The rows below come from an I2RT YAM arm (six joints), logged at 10 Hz.
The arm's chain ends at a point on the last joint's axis. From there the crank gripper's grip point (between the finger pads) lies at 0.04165 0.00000 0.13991 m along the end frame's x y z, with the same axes.
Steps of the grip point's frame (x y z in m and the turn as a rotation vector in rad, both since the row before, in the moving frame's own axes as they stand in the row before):
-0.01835 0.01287 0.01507 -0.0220 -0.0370 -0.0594
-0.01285 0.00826 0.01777 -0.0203 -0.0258 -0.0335
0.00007 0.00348 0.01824 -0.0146 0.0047 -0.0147
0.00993 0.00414 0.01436 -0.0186 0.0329 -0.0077
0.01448 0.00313 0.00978 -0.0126 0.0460 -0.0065
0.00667 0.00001 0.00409 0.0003 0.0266 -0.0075
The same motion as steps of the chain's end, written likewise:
-0.01317 0.01210 0.01363 -0.0220 -0.0370 -0.0594
-0.00925 0.00674 0.01676 -0.0203 -0.0258 -0.0335
-0.00060 0.00206 0.01845 -0.0146 0.0047 -0.0147
0.00534 0.00189 0.01583 -0.0186 0.0329 -0.0077
0.00809 0.00167 0.01185 -0.0126 0.0460 -0.0065
0.00296 0.00038 0.00525 0.0003 0.0266 -0.0075

